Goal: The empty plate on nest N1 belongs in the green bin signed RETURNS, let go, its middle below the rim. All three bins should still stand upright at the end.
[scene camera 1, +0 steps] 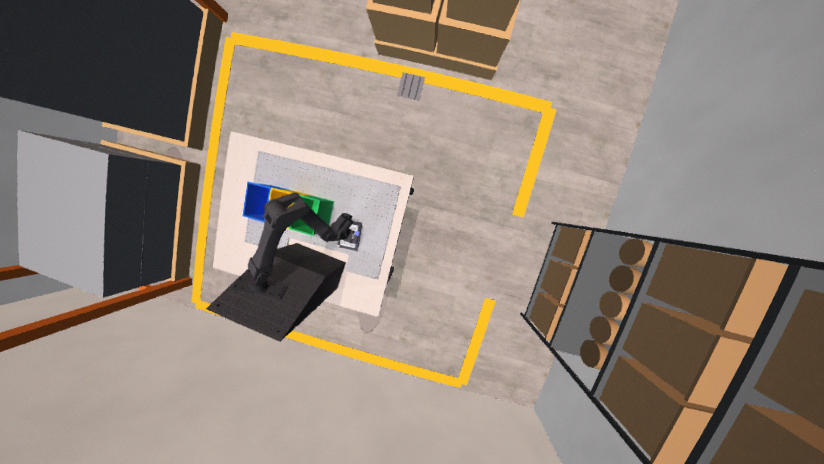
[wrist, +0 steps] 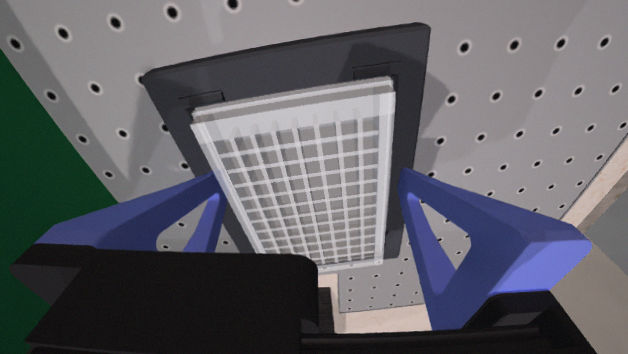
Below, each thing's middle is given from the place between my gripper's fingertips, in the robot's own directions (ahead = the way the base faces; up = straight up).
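With the gridded plate (wrist: 307, 171) as my reference, my gripper is 1 cm to the right of it and 1 cm past it. The dark nest (wrist: 328, 59) is 1 cm below my hand, 1 cm behind it and 1 cm to the left of it. I find the green bin (scene camera 1: 323, 208) 8 cm above my hand, 17 cm to the left of it and 11 cm ahead of it, while the blue bin (scene camera 1: 257, 195) is 8 cm above my hand, 42 cm to the left and 18 cm ahead. Going by their middles, the blue bin is the farthest from my gripper of the things named here.
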